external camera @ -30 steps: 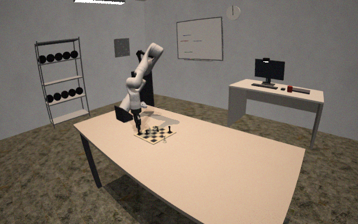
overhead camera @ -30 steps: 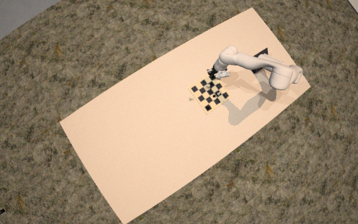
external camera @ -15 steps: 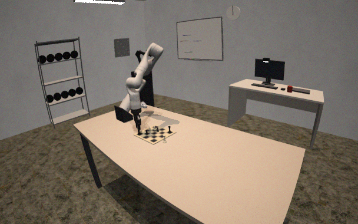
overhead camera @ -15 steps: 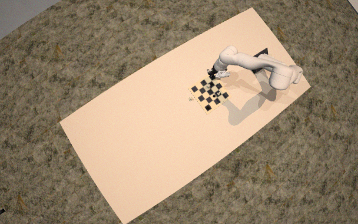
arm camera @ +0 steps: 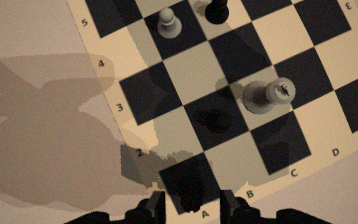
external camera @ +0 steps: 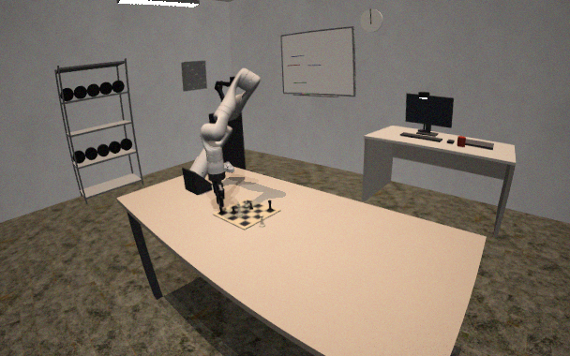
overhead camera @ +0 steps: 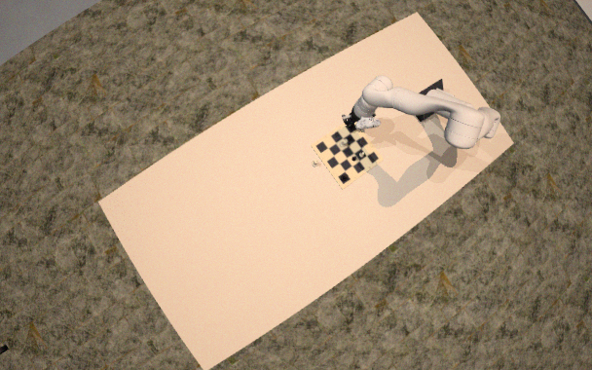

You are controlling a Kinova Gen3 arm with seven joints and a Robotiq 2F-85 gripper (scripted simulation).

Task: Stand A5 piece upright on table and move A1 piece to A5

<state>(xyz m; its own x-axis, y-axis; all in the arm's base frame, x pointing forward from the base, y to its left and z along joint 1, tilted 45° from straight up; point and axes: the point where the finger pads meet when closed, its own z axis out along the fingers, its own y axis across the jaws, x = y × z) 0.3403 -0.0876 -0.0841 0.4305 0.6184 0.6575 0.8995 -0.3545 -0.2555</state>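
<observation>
Right now the white pawn is 12 cm to the left of my hand, 4 cm below it and 4 cm ahead of it. The rest, counted from my hand: chessboard 8 cm to the left, 8 cm ahead, 6 cm below.
</observation>
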